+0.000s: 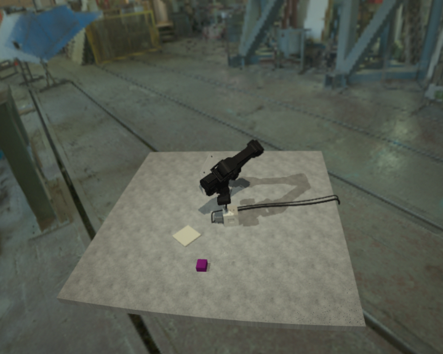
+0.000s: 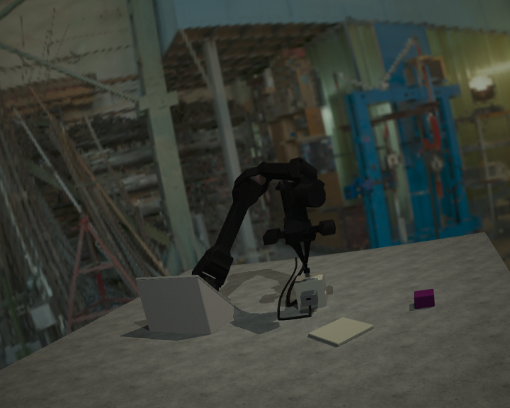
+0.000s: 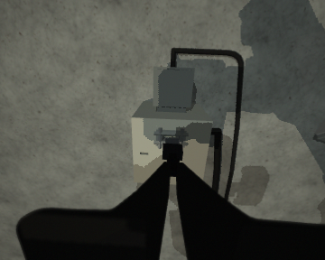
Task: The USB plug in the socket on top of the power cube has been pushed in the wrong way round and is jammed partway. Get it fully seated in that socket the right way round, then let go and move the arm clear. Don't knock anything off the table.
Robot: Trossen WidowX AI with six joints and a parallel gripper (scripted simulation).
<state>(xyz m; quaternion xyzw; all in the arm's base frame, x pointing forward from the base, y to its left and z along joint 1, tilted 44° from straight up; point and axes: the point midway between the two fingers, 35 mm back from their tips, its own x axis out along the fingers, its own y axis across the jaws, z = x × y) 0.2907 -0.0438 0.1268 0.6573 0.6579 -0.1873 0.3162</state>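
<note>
Now: gripper tip 20 mm above the black USB plug. From my gripper tip the other things lie so: cream flat tile 200 mm to the right, 120 mm below, 120 mm ahead; then small purple block 310 mm ahead, 110 mm below, 80 mm to the right.
</note>
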